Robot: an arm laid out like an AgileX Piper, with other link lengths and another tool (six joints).
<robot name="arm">
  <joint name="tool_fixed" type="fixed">
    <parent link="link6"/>
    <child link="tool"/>
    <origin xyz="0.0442 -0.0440 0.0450" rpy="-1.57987 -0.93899 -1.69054"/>
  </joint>
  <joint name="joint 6" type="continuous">
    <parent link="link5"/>
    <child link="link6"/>
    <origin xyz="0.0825 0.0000 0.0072" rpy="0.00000 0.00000 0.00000"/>
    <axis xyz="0.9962 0 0.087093"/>
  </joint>
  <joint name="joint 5" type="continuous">
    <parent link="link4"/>
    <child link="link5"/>
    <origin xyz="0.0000 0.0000 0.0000" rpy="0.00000 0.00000 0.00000"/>
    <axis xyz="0 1 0"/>
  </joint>
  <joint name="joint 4" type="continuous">
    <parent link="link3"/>
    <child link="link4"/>
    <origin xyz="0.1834 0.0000 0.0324" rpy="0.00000 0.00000 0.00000"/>
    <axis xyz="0.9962 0 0.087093"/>
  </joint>
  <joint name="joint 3" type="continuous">
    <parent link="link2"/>
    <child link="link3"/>
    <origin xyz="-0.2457 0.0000 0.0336" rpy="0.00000 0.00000 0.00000"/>
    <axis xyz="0 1 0"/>
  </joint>
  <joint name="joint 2" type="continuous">
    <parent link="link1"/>
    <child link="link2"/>
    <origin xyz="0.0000 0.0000 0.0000" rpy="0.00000 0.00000 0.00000"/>
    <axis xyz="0 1 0"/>
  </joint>
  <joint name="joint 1" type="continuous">
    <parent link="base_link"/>
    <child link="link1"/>
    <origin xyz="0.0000 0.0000 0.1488" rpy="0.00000 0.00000 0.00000"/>
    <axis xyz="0 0 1"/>
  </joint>
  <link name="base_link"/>
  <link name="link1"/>
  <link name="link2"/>
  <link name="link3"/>
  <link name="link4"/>
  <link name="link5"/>
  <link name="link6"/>
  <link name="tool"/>
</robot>
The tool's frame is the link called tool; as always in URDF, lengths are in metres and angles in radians. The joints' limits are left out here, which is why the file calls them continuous.
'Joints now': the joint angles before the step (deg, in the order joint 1, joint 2, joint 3, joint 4, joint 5, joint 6). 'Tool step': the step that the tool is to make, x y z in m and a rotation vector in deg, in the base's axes. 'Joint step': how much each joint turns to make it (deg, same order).
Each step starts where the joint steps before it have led.
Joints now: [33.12 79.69 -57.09 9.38 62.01 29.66]
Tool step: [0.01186 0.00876 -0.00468 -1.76 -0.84 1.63]
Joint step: [1.35 3.62 -1.68 -1.98 -1.69 0.12]
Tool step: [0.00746 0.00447 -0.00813 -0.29 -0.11 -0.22]
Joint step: [0.09 2.60 -0.09 -0.22 -2.47 0.09]
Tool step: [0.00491 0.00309 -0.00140 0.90 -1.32 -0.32]
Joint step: [-0.01 0.71 0.00 0.11 -2.32 0.00]
